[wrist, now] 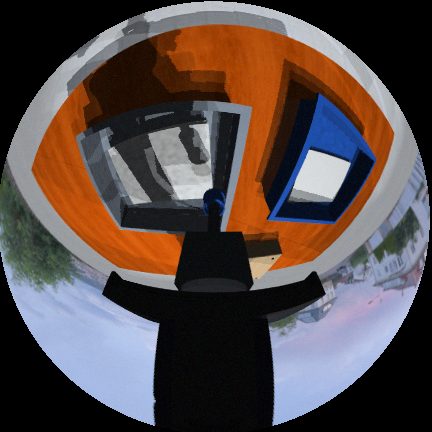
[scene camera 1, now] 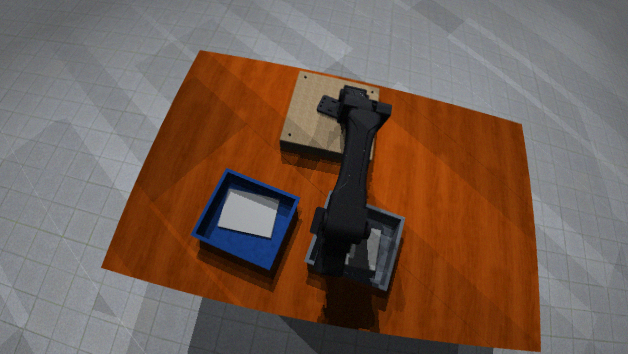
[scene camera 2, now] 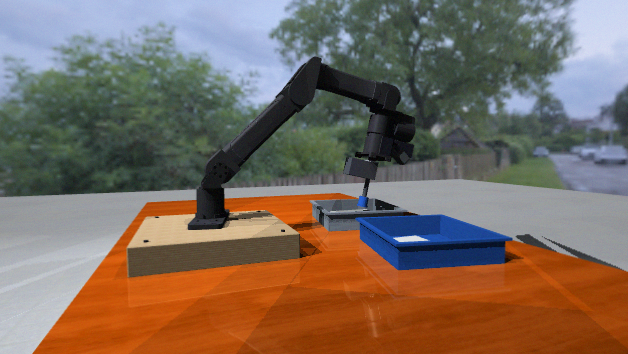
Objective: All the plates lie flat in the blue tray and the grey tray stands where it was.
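Where they show: end effector, tool point: point(wrist: 213, 197) point(scene camera 2: 362, 206); arm's base, origin of the base link: point(scene camera 2: 211, 220).
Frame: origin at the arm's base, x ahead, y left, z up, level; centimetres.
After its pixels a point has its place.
A white rectangular plate point(scene camera 1: 247, 215) @(x 44.6, y -15.4, z -4.1 cm) point(scene camera 2: 410, 239) @(x 45.2, y -9.5, z -4.1 cm) point(wrist: 322, 175) @(x 44.6, y -14.2, z -4.1 cm) lies flat in the blue tray point(scene camera 1: 235, 245) @(x 54.2, y -14.7, z -4.7 cm) point(scene camera 2: 450, 254) @(x 45.4, y -26.2, z -2.7 cm) point(wrist: 330, 127) @(x 54.5, y -11.1, z -4.7 cm). Another pale plate point(scene camera 1: 372, 245) @(x 38.6, y 22.8, z -2.9 cm) point(wrist: 195, 175) @(x 39.9, y 10.8, z -2.9 cm) lies in the grey tray point(scene camera 1: 396, 254) @(x 39.2, y 29.4, z 0.0 cm) point(scene camera 2: 345, 222) @(x 33.7, y 5.6, z -2.8 cm) point(wrist: 245, 135) @(x 47.5, y 5.5, z 0.0 cm), crossed by dark shadows and partly hidden by the arm in scene camera 1. Whether more plates lie beneath either one I cannot tell. My suction cup point(scene camera 2: 363, 201) point(wrist: 214, 200), blue, hangs over the grey tray, on its side nearer the blue tray, with no plate on it. The arm hides the cup in scene camera 1.
The arm point(scene camera 1: 355, 160) @(x 35.2, y 6.6, z 35.7 cm) point(scene camera 2: 260, 130) @(x 11.8, y -0.2, z 21.0 cm) stands on a wooden block point(scene camera 1: 310, 115) @(x 6.1, y -10.9, z 0.1 cm) point(scene camera 2: 215, 252) @(x 3.3, y -19.5, z -2.2 cm) point(wrist: 265, 262) @(x 12.2, y -13.5, z 0.0 cm) at the table's rear edge and reaches over the grey tray. Both trays stand side by side on the orange table point(scene camera 1: 450, 200) @(x 13.1, y 44.7, z -5.0 cm), with a gap between their raised walls.
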